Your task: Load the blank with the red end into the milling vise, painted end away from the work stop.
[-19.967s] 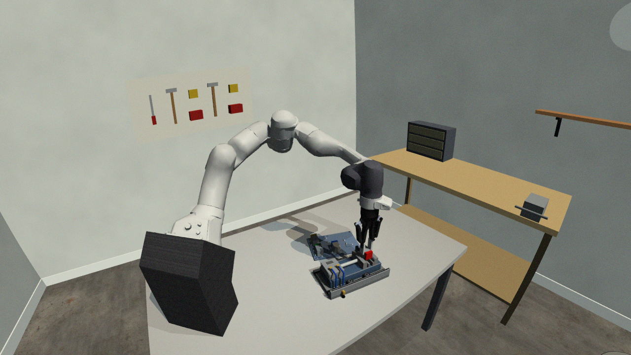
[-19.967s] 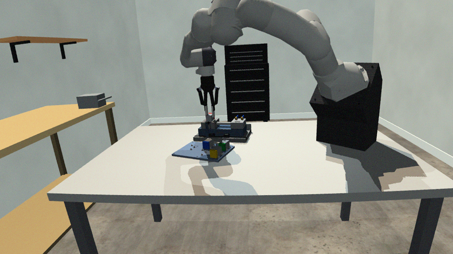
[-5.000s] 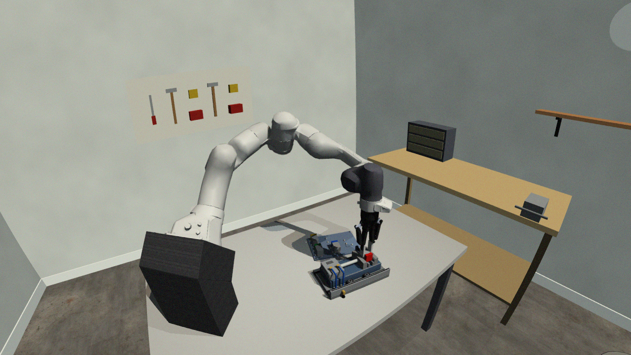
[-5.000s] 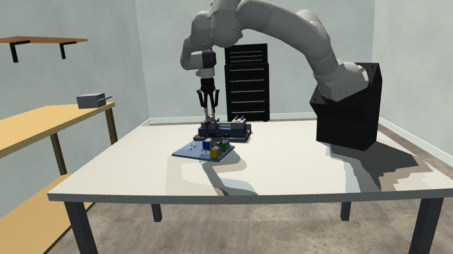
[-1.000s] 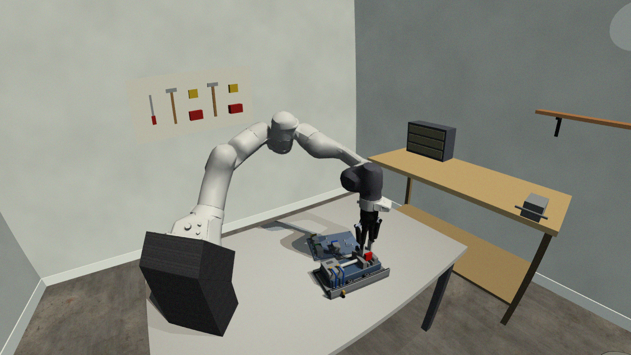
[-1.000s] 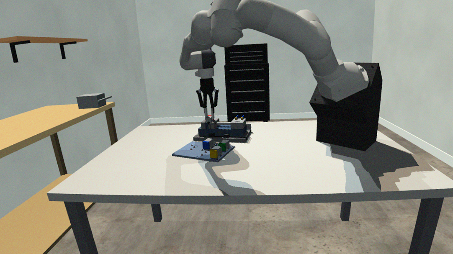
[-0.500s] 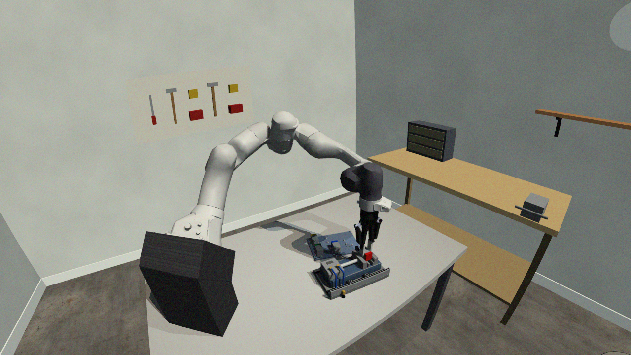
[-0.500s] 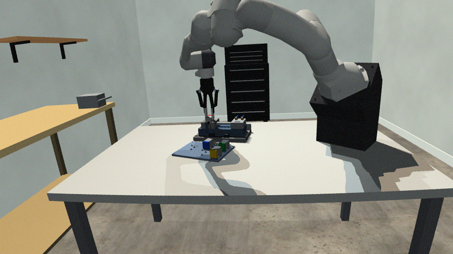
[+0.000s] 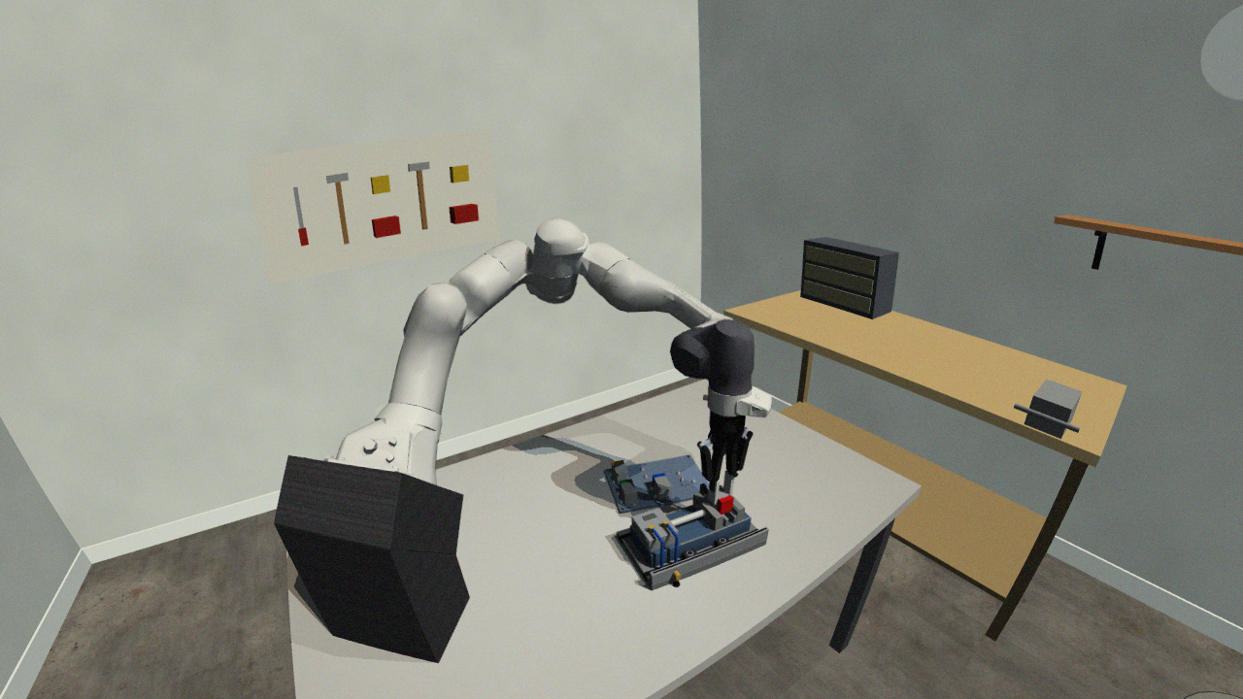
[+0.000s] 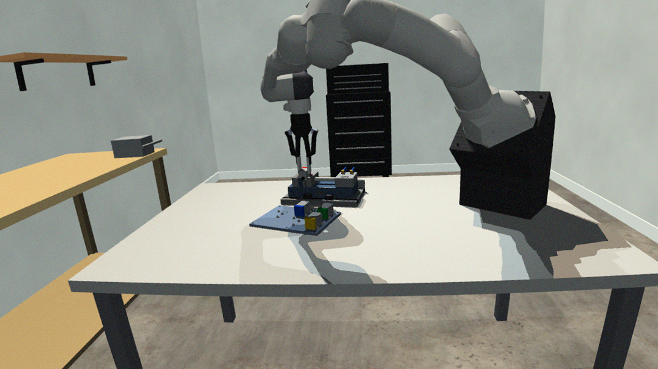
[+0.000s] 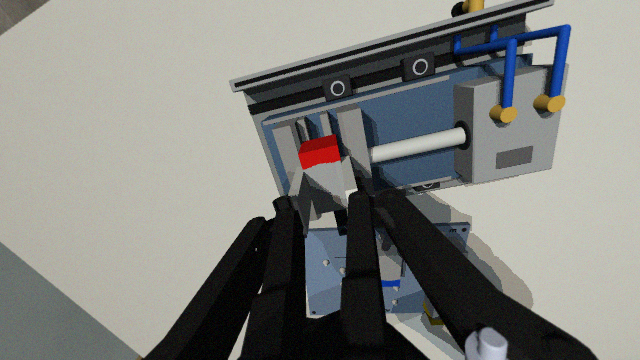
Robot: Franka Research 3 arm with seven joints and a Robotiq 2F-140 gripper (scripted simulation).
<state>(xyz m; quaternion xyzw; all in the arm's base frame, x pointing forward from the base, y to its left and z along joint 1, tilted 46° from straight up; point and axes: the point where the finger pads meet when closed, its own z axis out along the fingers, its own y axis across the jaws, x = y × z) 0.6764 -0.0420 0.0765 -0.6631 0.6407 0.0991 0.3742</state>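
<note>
Now: the fixed jaw 6 cm below my hand, 3 cm ahead of it and 1 cm to the left of it. The rest, counted from my hand: vise 10 cm below, 7 cm behind, 1 cm to the right; moving jaw 6 cm below, 3 cm behind; white rod 9 cm behind, 6 cm below, 1 cm to the right.
</note>
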